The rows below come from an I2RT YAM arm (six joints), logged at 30 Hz.
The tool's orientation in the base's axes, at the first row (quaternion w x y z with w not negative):
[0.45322, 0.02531, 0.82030, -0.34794]
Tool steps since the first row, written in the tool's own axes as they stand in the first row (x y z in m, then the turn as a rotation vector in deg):
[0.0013, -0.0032, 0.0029, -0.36, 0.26, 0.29]
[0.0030, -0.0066, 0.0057, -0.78, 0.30, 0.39]
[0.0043, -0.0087, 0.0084, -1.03, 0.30, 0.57]
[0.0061, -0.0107, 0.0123, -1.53, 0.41, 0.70]
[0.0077, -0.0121, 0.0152, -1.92, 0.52, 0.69]
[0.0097, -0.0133, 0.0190, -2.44, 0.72, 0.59]
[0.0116, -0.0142, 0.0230, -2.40, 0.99, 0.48]
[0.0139, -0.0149, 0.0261, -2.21, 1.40, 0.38]
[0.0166, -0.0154, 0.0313, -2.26, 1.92, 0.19]
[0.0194, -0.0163, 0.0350, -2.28, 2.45, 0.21]
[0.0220, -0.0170, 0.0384, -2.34, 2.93, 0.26]
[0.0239, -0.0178, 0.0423, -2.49, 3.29, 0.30]
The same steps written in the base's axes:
[0.0002, -0.0045, -0.0002, 0.51, 0.12, 0.03]
[0.0000, -0.0092, -0.0006, 0.85, 0.21, 0.29]
[0.0005, -0.0127, -0.0014, 1.13, 0.17, 0.42]
[0.0015, -0.0171, -0.0030, 1.55, 0.31, 0.70]
[0.0022, -0.0203, -0.0045, 1.82, 0.51, 0.94]
[0.0033, -0.0240, -0.0067, 2.12, 0.86, 1.26]
[0.0048, -0.0276, -0.0090, 2.11, 1.12, 1.12]
[0.0055, -0.0306, -0.0115, 2.07, 1.44, 0.78]
[0.0075, -0.0348, -0.0151, 2.15, 1.96, 0.60]
[0.0082, -0.0384, -0.0180, 2.37, 2.35, 0.32]
[0.0089, -0.0417, -0.0208, 2.61, 2.70, 0.09]
[0.0103, -0.0451, -0.0231, 2.86, 2.99, -0.01]

